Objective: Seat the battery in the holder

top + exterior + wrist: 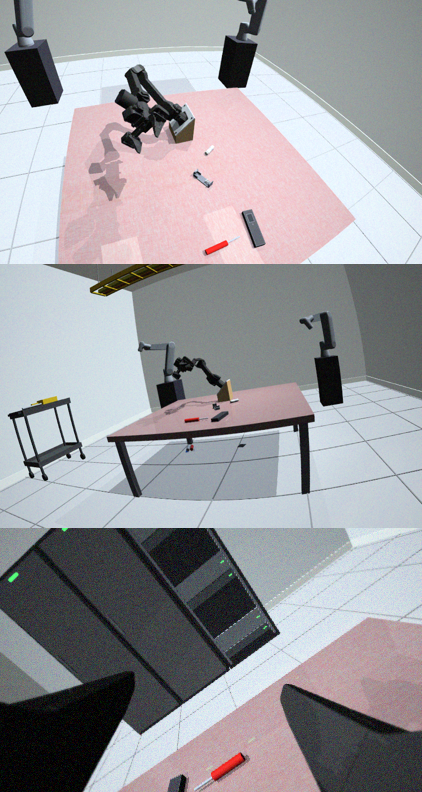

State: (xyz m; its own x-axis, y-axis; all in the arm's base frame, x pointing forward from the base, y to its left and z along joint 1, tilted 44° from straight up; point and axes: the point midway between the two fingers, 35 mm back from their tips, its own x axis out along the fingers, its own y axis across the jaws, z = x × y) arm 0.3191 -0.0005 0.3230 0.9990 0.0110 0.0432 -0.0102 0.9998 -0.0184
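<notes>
The white battery lies 340 mm to the left of my gripper tip, 330 mm below it and 200 mm behind it. Round my gripper tip: black remote-like block 350 mm to the left, 320 mm below, 270 mm ahead; red-handled screwdriver 330 mm below, 280 mm ahead, 210 mm to the left.
</notes>
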